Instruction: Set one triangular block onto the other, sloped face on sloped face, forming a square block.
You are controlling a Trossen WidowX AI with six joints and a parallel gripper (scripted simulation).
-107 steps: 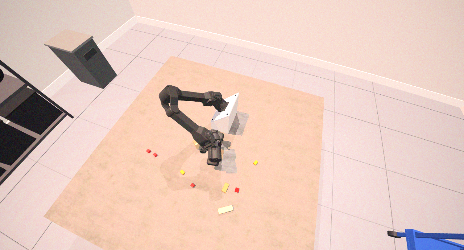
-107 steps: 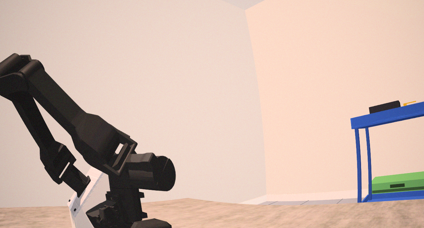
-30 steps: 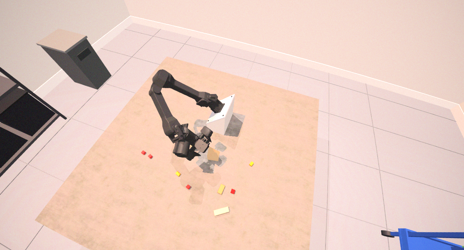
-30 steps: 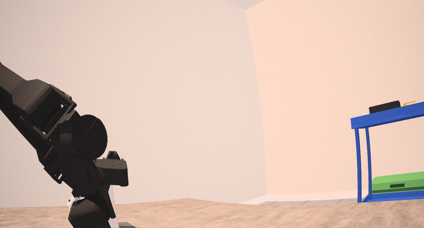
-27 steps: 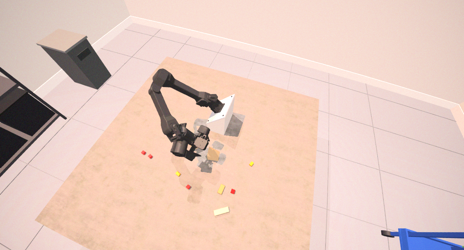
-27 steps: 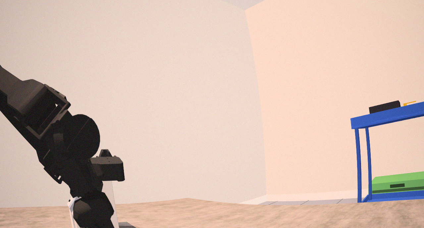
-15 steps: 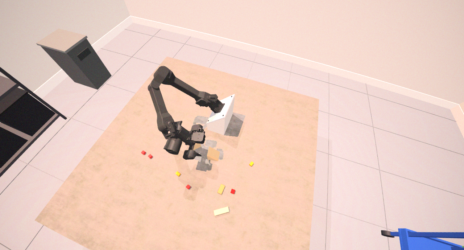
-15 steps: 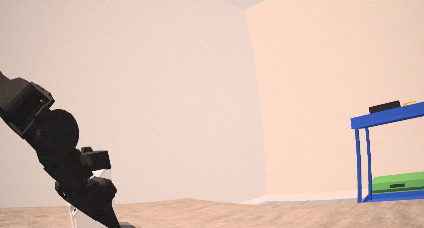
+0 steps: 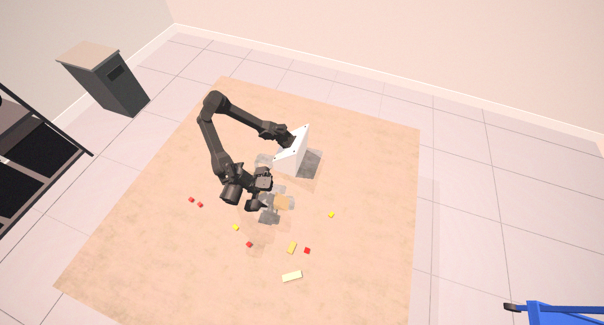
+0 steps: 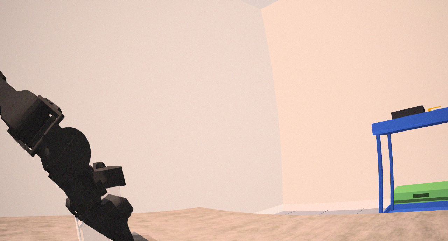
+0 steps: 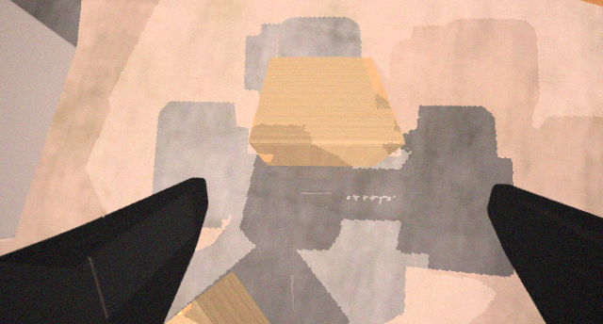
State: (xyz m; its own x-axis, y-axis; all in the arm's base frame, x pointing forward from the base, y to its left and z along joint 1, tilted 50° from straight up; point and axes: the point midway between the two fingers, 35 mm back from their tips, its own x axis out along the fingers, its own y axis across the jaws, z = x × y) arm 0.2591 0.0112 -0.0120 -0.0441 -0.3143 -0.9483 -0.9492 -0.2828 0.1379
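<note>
My gripper tip is 2 cm past the wooden triangular block, 3 cm to the right of it and 6 cm above it. Also, from my gripper tip: long block: 22 cm ahead, 22 cm to the left, 7 cm below.
</note>
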